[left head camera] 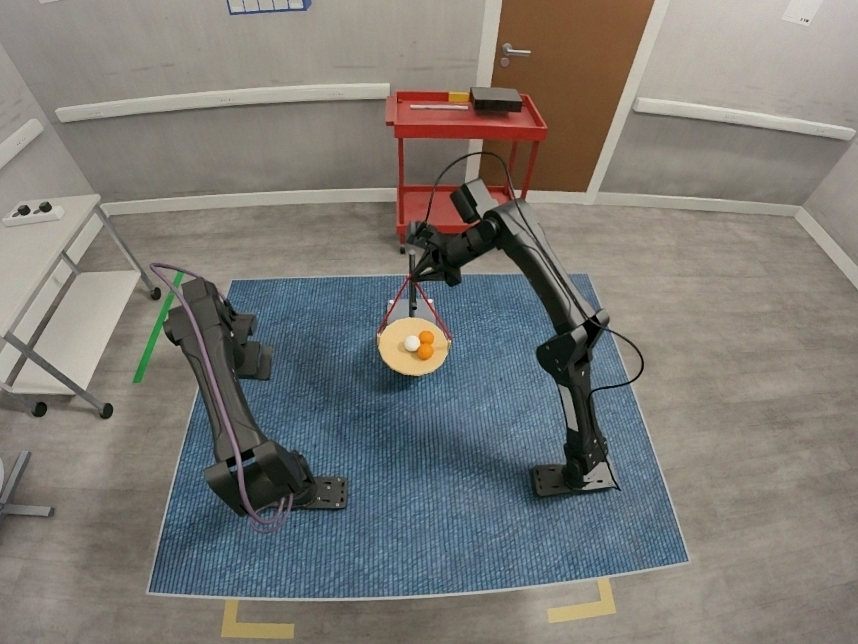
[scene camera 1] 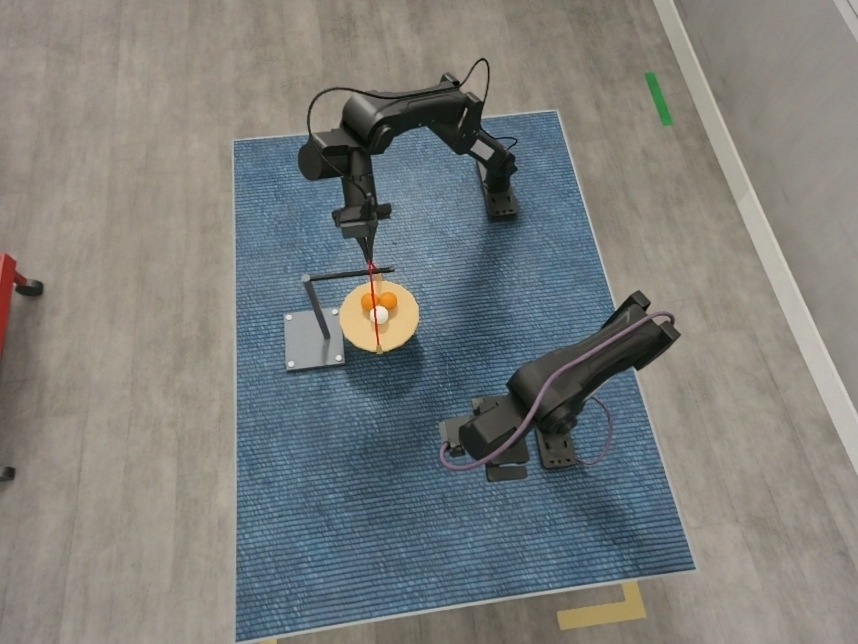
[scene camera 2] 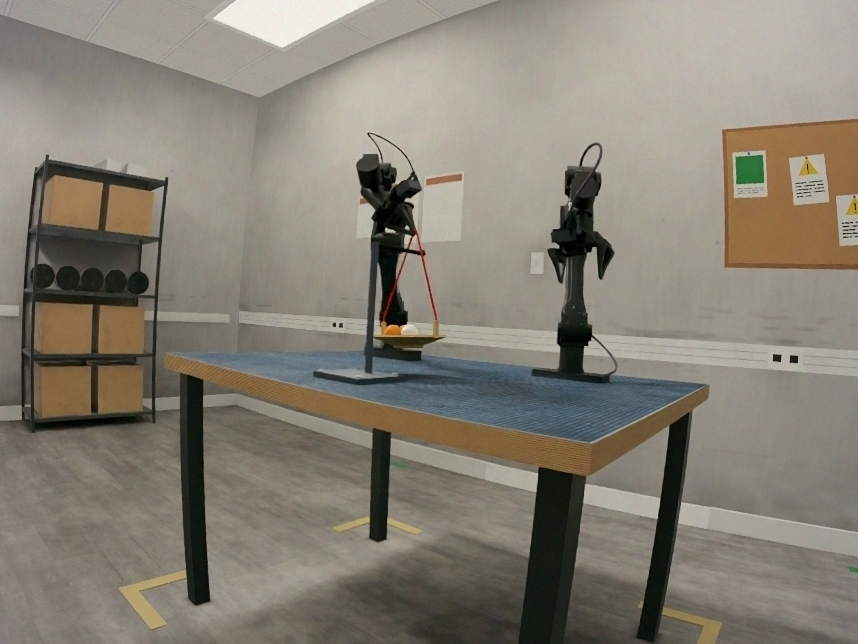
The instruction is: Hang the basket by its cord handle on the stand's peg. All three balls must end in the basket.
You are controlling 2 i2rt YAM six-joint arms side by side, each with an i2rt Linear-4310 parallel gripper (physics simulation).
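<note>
The shallow tan basket hangs above the mat, with a white ball and two orange balls inside. My right gripper is shut on the top of its red cord handle, just above the stand's peg. The peg appears to run between the cord's two strands, its tip past them; contact is unclear. The stand is upright. My left gripper is open and empty, away from the basket.
The blue mat covers the table top under both arms. In the left head camera, a red cart stands behind the table and a white side table stands at the left. A shelf unit stands at the left in scene camera 2.
</note>
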